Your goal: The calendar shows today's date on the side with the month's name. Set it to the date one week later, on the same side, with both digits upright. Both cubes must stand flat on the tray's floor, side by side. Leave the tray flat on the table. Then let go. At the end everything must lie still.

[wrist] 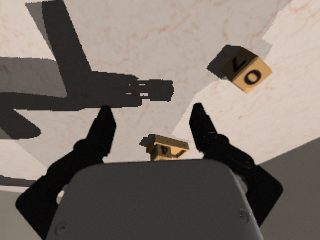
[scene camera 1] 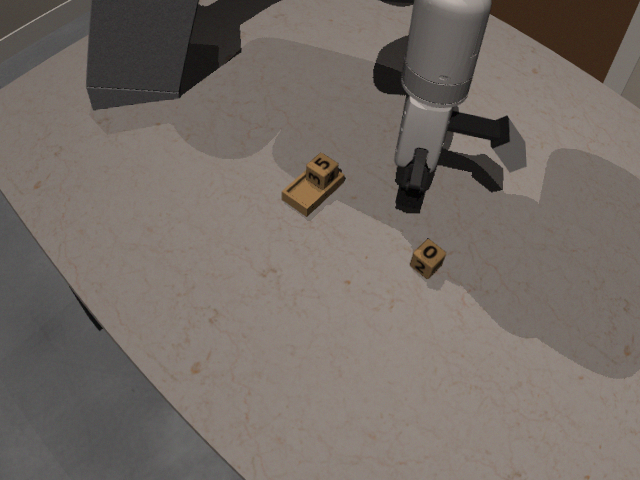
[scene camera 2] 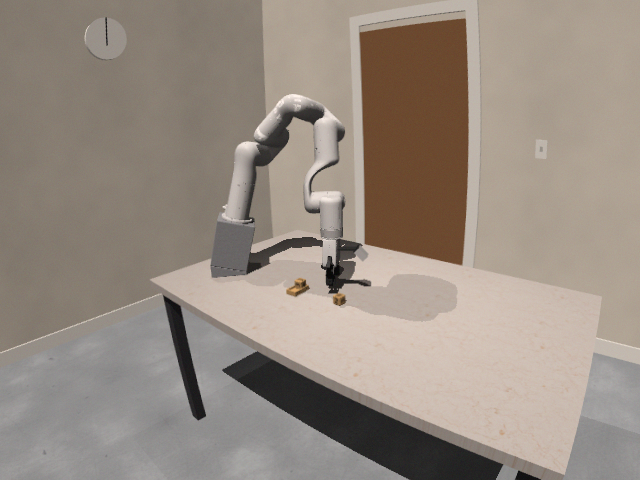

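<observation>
My gripper (scene camera 1: 413, 177), (scene camera 2: 332, 280), (wrist: 152, 114). Wooden cube (scene camera 1: 428, 257). Another wooden cube (scene camera 1: 321, 171). Wooden tray (scene camera 1: 302, 195).
</observation>
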